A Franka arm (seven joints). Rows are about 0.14 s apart.
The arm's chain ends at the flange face. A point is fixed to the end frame.
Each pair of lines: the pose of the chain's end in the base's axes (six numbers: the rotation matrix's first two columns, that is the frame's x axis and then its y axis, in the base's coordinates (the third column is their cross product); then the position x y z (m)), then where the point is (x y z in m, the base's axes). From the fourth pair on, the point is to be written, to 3 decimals.
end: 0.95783, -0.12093, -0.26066, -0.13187, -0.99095, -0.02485, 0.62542, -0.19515, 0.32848
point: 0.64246 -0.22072 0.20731
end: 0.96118, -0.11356, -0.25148, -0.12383, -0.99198, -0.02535, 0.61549, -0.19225, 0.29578
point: 0.63388 -0.21777 0.17480
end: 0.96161, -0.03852, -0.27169, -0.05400, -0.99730, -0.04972, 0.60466, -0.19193, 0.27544
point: 0.62240 -0.21298 0.15351
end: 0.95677, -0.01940, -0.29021, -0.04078, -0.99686, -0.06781, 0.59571, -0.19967, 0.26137
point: 0.611 -0.218 0.139
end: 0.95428, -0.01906, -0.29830, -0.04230, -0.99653, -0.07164, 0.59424, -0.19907, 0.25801
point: 0.609 -0.217 0.135
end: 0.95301, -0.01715, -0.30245, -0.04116, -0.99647, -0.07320, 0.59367, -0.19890, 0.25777
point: 0.608 -0.217 0.135
